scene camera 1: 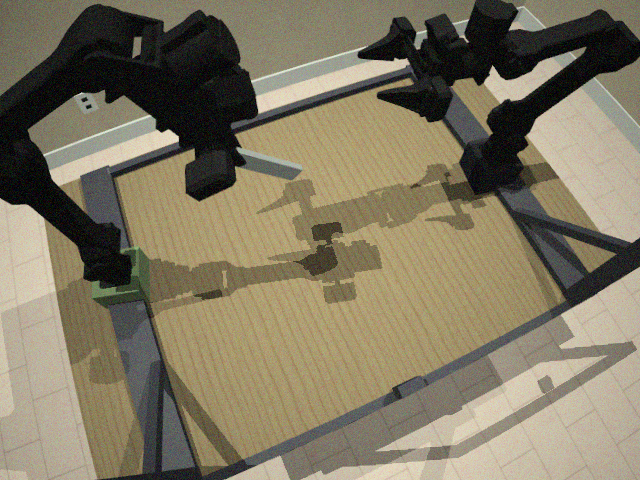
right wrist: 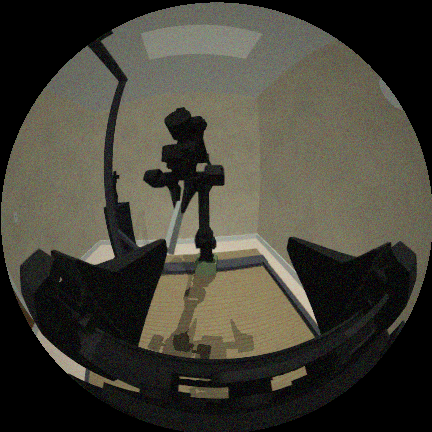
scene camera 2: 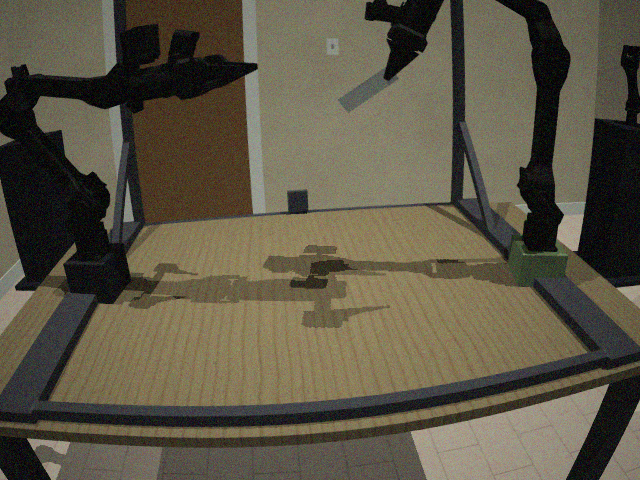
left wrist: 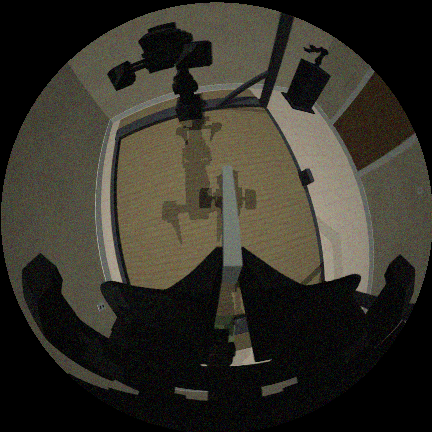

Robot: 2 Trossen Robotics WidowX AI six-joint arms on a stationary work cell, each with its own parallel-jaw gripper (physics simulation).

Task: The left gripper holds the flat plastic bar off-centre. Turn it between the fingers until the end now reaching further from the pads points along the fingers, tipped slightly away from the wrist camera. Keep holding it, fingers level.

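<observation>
The flat grey plastic bar (scene camera 1: pixel 271 164) (scene camera 2: pixel 364 94) (left wrist: pixel 230 210) (right wrist: pixel 174 227) is in the air, held near one end. My left gripper (scene camera 1: pixel 241 159) (scene camera 2: pixel 389 77) (left wrist: pixel 229 252) (right wrist: pixel 178 212) is shut on it. In scene camera 2 the fingers point steeply down and left; the bar's long end runs down-left at a shallower slant, at an angle to the fingers. In the left wrist view the long end reaches up the picture, away from the pads, and the short end faces the camera between the fingertips. My right gripper (scene camera 1: pixel 370 74) (scene camera 2: pixel 256 66) (right wrist: pixel 228 245) is open and empty.
The wooden table (scene camera 1: pixel 320 330) (scene camera 2: pixel 310 361) lies below both grippers, with arm shadows on it. Dark frame rails (scene camera 1: pixel 361 405) (scene camera 2: pixel 258 415) run around it. A green base block (scene camera 1: pixel 142 273) (scene camera 2: pixel 540 268) carries the left arm. Upright frame posts (scene camera 2: pixel 458 103) stand at the back in scene camera 2.
</observation>
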